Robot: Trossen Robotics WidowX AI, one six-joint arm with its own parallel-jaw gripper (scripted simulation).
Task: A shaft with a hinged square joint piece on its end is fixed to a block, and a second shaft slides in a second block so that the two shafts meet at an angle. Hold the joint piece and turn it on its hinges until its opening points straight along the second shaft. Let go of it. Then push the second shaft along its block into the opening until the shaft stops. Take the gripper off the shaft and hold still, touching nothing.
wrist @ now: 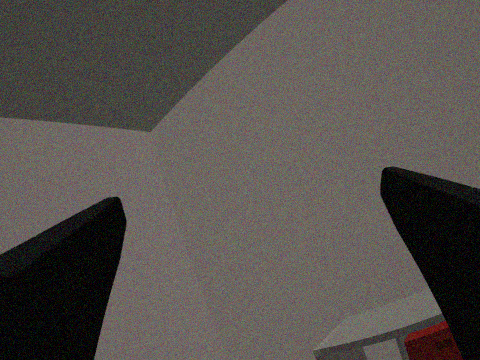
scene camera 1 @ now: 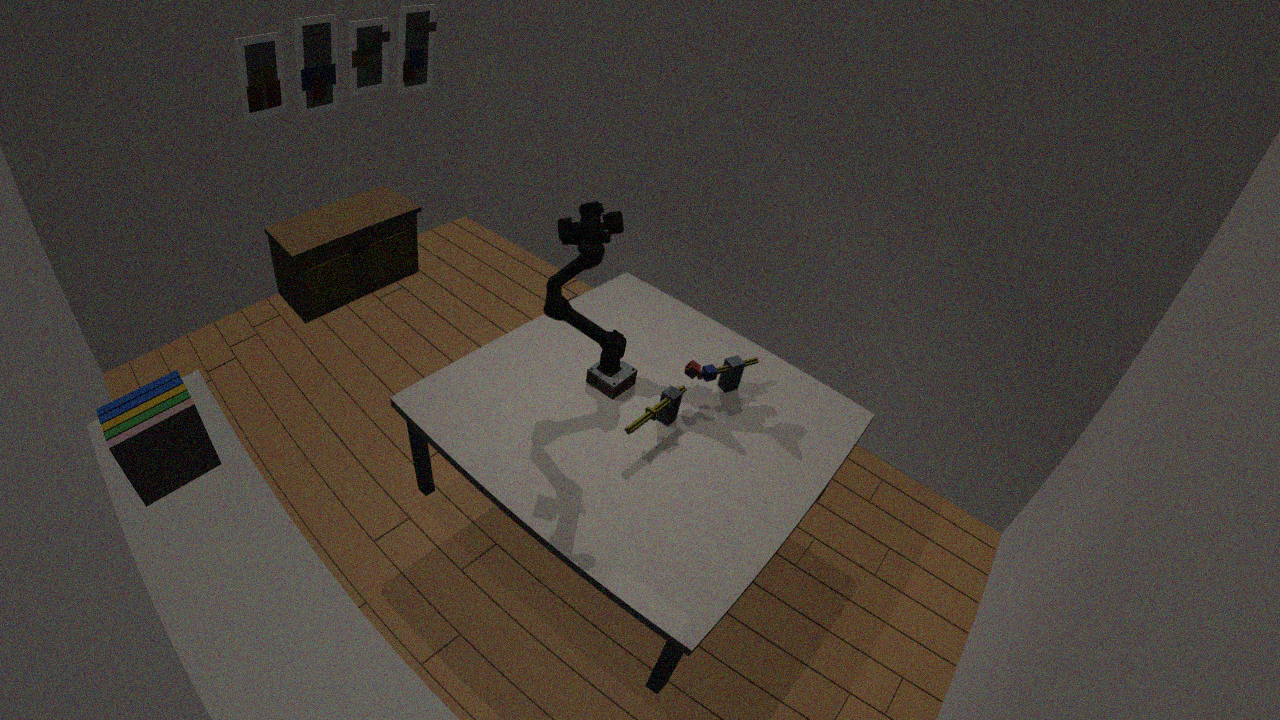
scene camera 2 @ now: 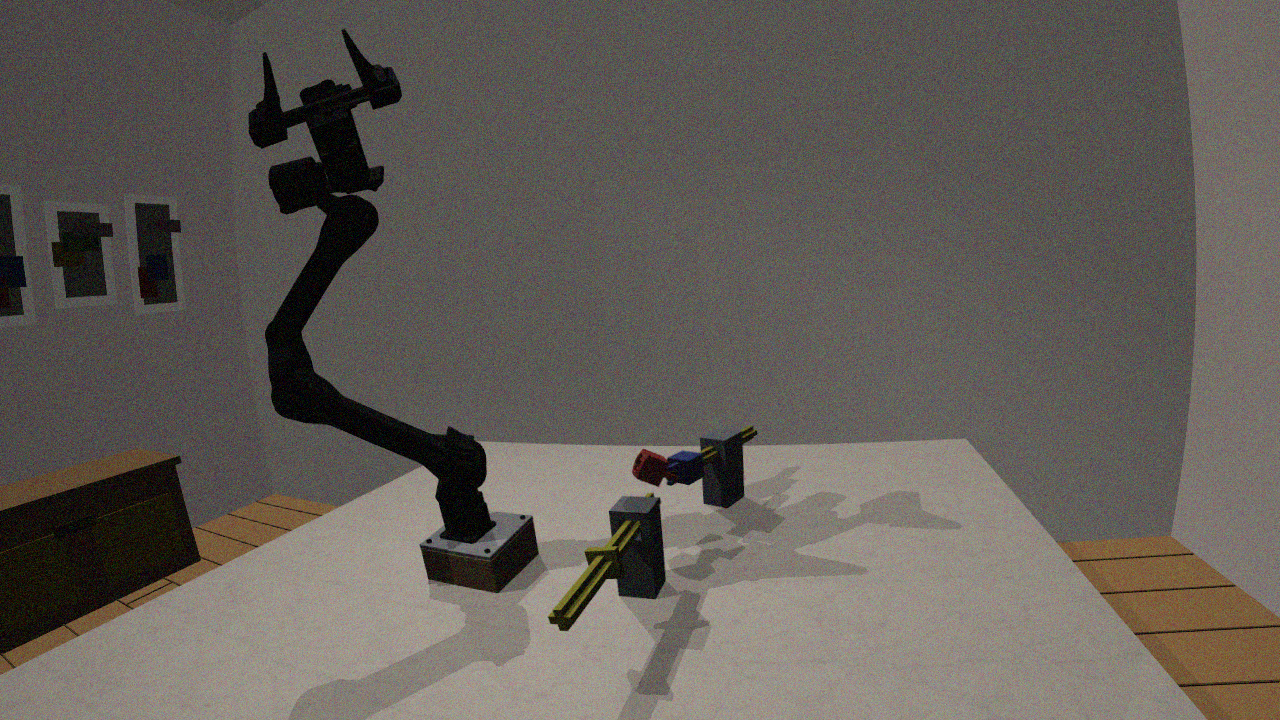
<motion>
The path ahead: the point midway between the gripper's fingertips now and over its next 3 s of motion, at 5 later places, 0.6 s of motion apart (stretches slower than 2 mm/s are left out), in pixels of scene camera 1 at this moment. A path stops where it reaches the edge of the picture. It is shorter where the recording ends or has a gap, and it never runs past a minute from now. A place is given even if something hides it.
My gripper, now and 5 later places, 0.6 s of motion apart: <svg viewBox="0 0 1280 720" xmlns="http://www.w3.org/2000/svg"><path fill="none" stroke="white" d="M586 218L647 222L697 246L724 281L724 313L704 335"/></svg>
</motion>
